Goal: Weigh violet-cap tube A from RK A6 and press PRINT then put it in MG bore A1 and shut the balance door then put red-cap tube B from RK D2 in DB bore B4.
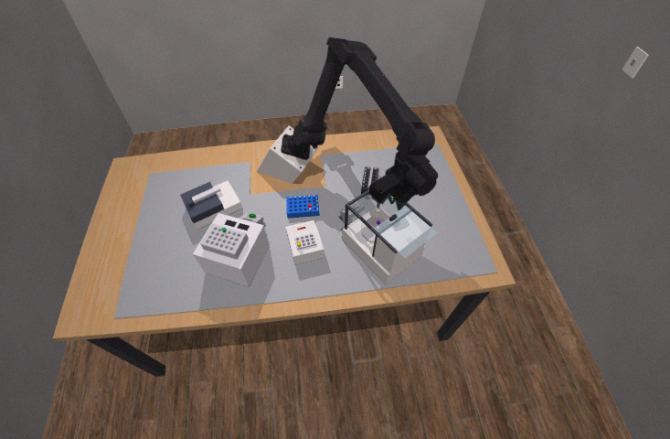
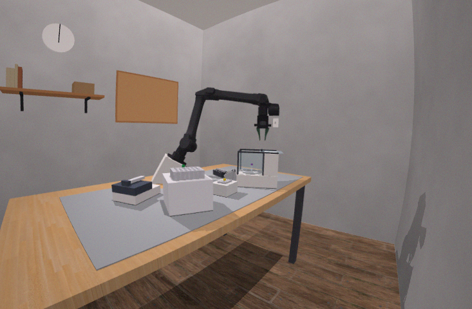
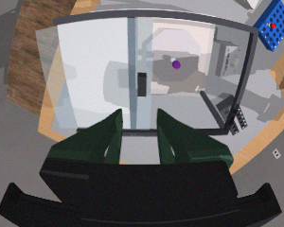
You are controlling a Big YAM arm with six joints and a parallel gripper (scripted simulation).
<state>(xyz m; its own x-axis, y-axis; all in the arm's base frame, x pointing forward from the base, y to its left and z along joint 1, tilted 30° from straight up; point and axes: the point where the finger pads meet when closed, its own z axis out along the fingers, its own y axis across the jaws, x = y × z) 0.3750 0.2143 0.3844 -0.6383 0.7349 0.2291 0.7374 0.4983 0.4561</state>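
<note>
Right now my hand is 7 cm above the balance door, 2 cm to the right of it and 2 cm short of it. From my hand the other things lie so: yellow-capped tube (31 cm to the right, 22 cm below, 2 cm ahead); then dry block (30 cm to the right, 25 cm below, 2 cm behind); then magnet block (34 cm behind, 26 cm below, 5 cm to the right).
</note>
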